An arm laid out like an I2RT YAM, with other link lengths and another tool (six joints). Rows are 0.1 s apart.
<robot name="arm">
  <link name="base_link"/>
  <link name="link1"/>
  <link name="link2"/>
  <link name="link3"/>
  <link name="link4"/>
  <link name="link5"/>
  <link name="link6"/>
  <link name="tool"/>
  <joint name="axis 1" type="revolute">
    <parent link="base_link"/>
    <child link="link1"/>
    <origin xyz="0 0 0.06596" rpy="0 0 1.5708"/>
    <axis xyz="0 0 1"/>
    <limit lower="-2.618" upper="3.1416"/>
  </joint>
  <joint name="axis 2" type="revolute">
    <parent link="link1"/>
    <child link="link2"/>
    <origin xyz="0.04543 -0.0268 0.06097" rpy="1.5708 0 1.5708"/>
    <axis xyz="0 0 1"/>
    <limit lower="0" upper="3.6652"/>
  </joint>
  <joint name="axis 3" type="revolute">
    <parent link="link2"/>
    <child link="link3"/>
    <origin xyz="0.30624 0 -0.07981" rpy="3.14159 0 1.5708"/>
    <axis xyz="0 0 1"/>
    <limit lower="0" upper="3.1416"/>
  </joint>
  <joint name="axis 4" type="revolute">
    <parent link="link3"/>
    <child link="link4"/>
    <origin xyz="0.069 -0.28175 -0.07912"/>
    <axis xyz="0 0 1"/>
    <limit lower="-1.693" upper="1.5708"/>
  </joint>
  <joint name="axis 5" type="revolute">
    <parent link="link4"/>
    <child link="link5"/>
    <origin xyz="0.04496 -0.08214 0.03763" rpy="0 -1.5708 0"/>
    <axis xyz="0 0 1"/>
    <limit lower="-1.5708" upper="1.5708"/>
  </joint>
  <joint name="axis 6" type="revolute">
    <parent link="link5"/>
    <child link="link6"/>
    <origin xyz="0 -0.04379 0.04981" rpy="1.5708 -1.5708 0"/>
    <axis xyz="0 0 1"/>
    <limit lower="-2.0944" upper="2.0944"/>
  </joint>
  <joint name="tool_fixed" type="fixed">
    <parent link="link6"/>
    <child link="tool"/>
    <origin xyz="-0.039 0.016 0.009" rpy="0 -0.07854 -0.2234"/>
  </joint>
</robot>
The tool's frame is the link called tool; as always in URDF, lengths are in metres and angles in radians.
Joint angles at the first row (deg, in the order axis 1, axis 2, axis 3, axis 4, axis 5, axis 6):
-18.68, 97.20, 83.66, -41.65, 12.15, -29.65
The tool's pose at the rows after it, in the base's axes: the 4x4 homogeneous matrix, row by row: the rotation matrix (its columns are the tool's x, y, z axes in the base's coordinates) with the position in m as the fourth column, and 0 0 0 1 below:
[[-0.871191 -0.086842 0.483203 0.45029], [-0.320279 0.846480 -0.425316 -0.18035], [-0.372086 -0.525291 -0.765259 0.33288], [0 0 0 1]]
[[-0.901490 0.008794 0.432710 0.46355], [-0.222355 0.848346 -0.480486 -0.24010], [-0.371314 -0.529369 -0.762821 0.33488], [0 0 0 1]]
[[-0.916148 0.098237 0.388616 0.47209], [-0.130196 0.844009 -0.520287 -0.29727], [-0.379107 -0.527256 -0.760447 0.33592], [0 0 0 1]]
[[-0.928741 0.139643 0.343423 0.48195], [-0.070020 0.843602 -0.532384 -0.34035], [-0.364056 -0.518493 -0.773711 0.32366], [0 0 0 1]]
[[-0.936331 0.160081 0.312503 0.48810], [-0.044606 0.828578 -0.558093 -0.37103], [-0.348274 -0.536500 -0.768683 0.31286], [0 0 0 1]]
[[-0.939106 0.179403 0.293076 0.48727], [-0.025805 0.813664 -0.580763 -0.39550], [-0.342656 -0.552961 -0.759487 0.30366], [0 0 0 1]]
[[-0.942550 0.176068 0.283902 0.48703], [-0.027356 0.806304 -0.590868 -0.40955], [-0.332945 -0.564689 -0.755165 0.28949], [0 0 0 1]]
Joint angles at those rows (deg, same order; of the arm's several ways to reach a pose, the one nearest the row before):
-24.97, 102.83, 90.97, -42.67, 13.45, -28.50
-30.15, 110.13, 100.85, -45.31, 14.37, -27.58
-34.69, 117.75, 111.87, -48.69, 14.79, -26.34
-37.53, 125.78, 122.41, -52.59, 15.14, -25.83
-39.36, 131.74, 130.28, -54.35, 16.37, -26.53
-41.10, 135.42, 134.70, -54.40, 17.11, -27.30
-42.09, 137.29, 135.15, -52.56, 17.37, -28.56

